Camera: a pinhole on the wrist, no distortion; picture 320 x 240 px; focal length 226.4 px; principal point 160.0 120.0 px. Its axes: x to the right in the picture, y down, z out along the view. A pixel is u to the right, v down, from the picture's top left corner.
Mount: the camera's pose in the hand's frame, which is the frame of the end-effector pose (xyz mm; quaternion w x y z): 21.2 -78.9 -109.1 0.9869 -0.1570 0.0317 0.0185
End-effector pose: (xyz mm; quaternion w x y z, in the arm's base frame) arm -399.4 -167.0 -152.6 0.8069 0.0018 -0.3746 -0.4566
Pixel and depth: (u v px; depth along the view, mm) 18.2 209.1 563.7
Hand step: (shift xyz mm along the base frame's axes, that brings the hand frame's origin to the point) -105.6 531.3 190.6
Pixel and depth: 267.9 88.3 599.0
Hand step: -152.3 -75.3 554.4
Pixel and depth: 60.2 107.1 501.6
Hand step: -255.7 283.4 194.1
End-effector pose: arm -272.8 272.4 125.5 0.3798 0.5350 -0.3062 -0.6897
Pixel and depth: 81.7 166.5 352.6
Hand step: -174.6 24.2 172.9
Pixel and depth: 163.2 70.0 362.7
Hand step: -267.0 -16.9 1.8
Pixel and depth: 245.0 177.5 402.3
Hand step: -221.4 -235.2 81.5
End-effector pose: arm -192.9 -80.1 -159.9 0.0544 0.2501 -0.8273 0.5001
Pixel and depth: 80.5 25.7 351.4
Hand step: 162.2 -252.4 -73.2
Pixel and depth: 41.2 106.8 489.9
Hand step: 221.7 -237.7 -290.4
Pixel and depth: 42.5 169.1 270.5
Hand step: 87.7 -59.2 -150.6
